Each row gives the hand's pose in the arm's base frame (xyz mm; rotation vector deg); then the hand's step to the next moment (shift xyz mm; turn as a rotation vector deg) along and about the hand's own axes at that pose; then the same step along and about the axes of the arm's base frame.
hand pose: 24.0 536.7 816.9 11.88 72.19 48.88
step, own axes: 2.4 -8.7 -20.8 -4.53 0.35 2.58
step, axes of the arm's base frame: -14.5 -10.7 -13.7 1.91 -1.97 4.45
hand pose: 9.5 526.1 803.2 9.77 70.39 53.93
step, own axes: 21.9 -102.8 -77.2 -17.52 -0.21 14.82
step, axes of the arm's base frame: -12.0 -77.3 -104.4 12.32 -6.87 18.10
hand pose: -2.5 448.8 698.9 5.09 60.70 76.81
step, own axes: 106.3 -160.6 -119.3 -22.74 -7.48 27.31
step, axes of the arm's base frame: 25.5 -21.2 -224.1 26.65 -7.00 23.66
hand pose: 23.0 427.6 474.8 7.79 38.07 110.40
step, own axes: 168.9 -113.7 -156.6 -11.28 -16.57 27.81
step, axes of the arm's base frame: -43.4 120.8 -222.5 29.05 5.91 17.21
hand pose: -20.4 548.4 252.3 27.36 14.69 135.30
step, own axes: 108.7 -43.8 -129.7 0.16 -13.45 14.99
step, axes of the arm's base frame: -100.6 99.2 -102.9 14.12 10.73 9.54
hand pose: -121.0 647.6 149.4 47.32 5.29 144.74
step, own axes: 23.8 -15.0 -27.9 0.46 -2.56 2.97
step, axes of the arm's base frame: -26.4 26.5 -13.0 2.45 2.23 2.14
